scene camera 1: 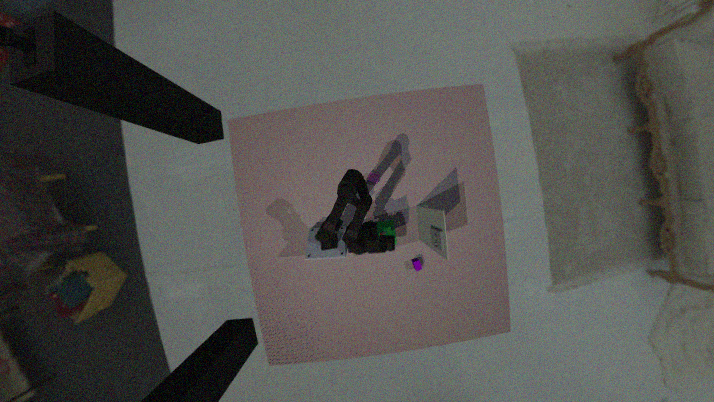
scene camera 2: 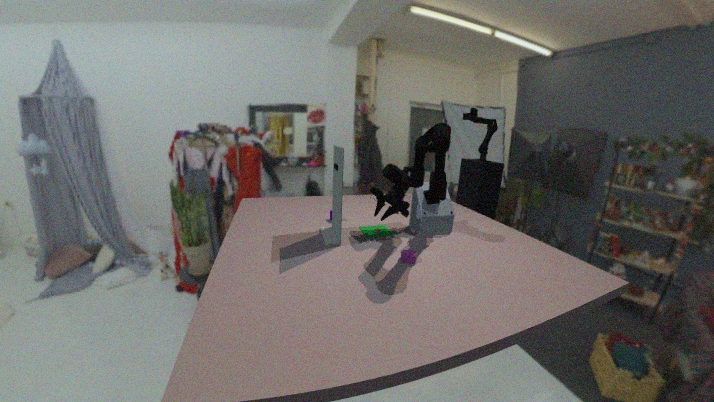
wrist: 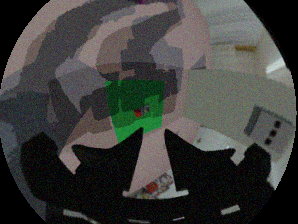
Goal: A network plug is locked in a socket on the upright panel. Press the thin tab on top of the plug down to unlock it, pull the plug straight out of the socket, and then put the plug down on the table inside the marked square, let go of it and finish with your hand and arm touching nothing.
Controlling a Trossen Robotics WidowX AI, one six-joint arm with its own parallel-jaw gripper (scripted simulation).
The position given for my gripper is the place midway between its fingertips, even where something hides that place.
Observation:
In view: my gripper point(scene camera 2: 377, 218), a grey upright panel point(scene camera 1: 431, 222) and a green marked square point(wrist: 124, 96).
My gripper is seen too in the wrist view point(wrist: 153, 130).

